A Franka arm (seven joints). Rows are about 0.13 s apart.
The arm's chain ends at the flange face. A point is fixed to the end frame.
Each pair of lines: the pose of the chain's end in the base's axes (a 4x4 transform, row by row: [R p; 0 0 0 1], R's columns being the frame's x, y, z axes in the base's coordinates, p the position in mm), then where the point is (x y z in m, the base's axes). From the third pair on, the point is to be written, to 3 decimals.
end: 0.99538 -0.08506 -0.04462 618.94; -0.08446 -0.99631 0.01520 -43.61; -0.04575 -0.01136 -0.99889 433.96; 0 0 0 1
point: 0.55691 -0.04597 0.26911
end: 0.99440 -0.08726 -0.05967 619.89; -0.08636 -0.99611 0.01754 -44.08; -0.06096 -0.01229 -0.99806 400.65; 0 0 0 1
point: 0.55537 -0.04594 0.23675
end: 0.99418 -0.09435 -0.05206 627.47; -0.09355 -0.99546 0.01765 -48.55; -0.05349 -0.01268 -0.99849 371.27; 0 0 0 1
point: 0.564 -0.050 0.207
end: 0.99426 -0.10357 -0.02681 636.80; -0.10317 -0.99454 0.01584 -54.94; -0.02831 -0.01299 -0.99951 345.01; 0 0 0 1
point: 0.578 -0.056 0.179
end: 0.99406 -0.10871 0.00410 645.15; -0.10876 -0.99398 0.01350 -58.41; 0.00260 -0.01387 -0.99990 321.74; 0 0 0 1
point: 0.591 -0.060 0.154
